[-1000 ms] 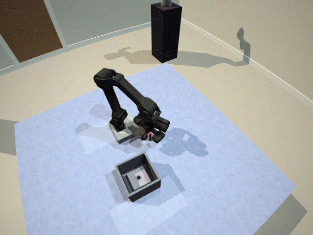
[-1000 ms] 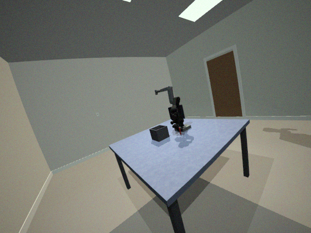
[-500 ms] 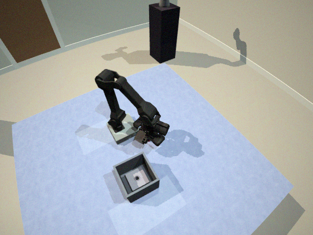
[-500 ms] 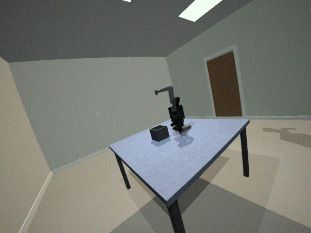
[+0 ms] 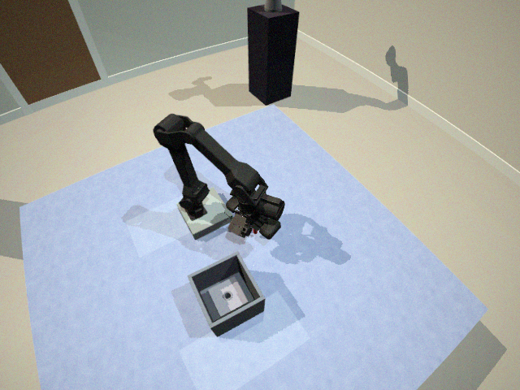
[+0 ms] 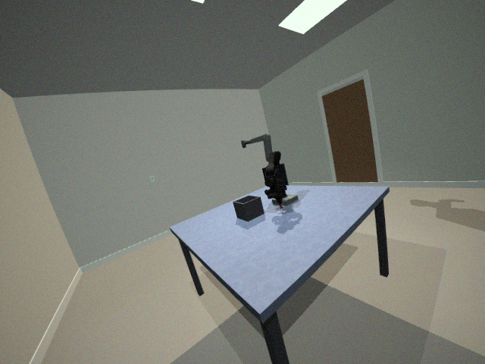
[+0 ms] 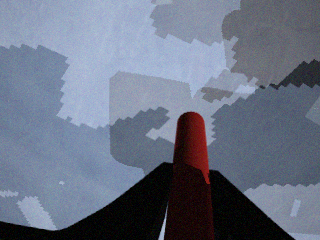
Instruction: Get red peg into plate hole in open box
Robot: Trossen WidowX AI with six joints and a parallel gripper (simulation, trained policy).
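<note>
My gripper tip is now 15 cm short of the grey plate, 20 cm to the left of it and 2 cm above it. The rest, counted from my gripper tip: red peg: right at my gripper tip.
</note>
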